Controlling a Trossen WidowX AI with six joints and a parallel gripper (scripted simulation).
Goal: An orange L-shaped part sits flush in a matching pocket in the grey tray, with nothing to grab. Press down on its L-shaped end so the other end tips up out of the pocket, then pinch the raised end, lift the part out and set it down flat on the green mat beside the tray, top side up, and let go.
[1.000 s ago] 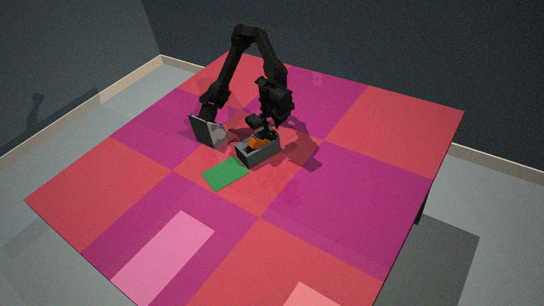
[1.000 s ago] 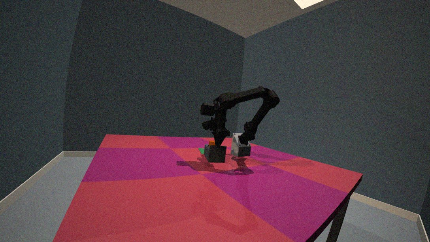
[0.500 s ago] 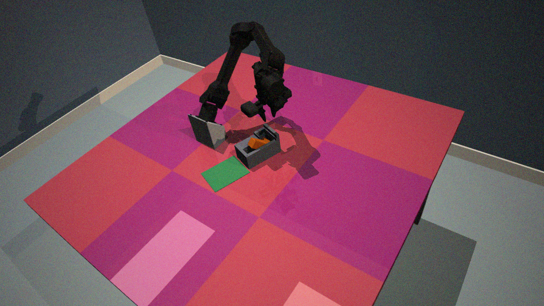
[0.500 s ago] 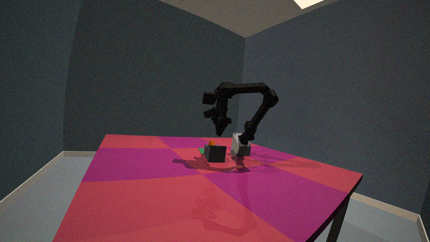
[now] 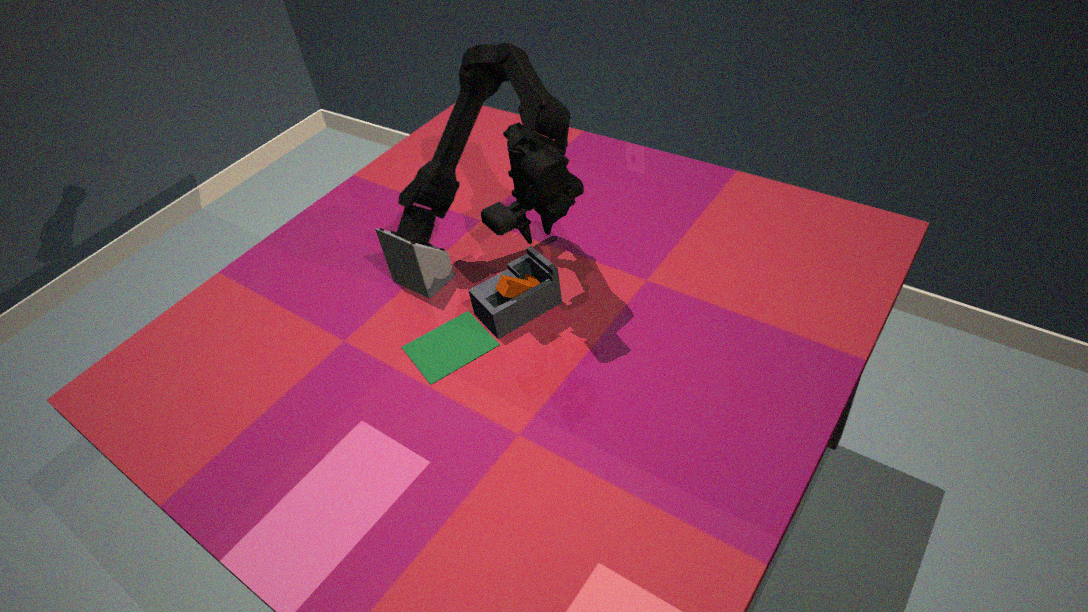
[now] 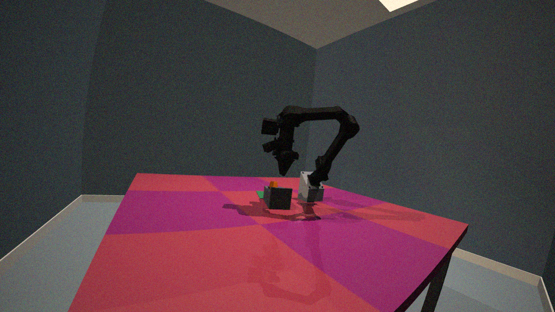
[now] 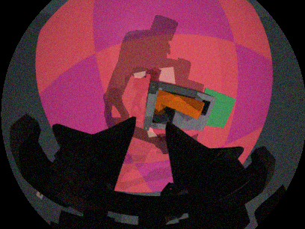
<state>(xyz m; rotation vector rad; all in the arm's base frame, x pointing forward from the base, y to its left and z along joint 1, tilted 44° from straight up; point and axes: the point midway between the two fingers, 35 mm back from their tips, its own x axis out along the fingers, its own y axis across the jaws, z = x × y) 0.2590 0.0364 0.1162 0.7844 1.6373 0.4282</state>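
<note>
Right now my gripper tip is 10 cm above the orange L-shaped part, 4 cm to the left of it and 2 cm past it. Round my gripper tip: green mat 21 cm to the right, 16 cm below, 6 cm behind.
</note>
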